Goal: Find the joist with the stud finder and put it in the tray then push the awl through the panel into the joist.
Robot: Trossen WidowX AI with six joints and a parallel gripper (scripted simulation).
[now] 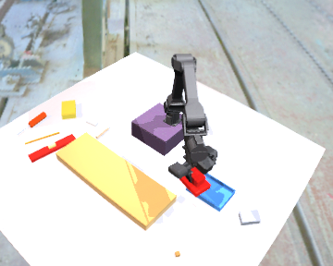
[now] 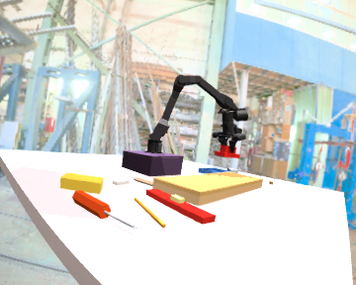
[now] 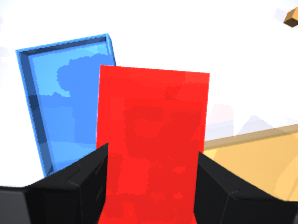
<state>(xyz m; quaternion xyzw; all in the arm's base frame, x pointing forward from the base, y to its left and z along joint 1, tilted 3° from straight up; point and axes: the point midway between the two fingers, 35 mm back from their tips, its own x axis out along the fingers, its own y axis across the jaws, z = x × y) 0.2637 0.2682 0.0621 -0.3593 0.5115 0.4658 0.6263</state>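
Now: gripper tip 120 mm above the blue tray, 80 mm past it and 40 mm to the right of it. The rest, counted from my gripper tip: stud finder: 20 mm to the right, 20 mm above, 10 mm behind; then tiny orange cube: 230 mm ahead, 120 mm below, 90 mm to the left; then grey block: 230 mm to the left, 120 mm below, 60 mm behind.
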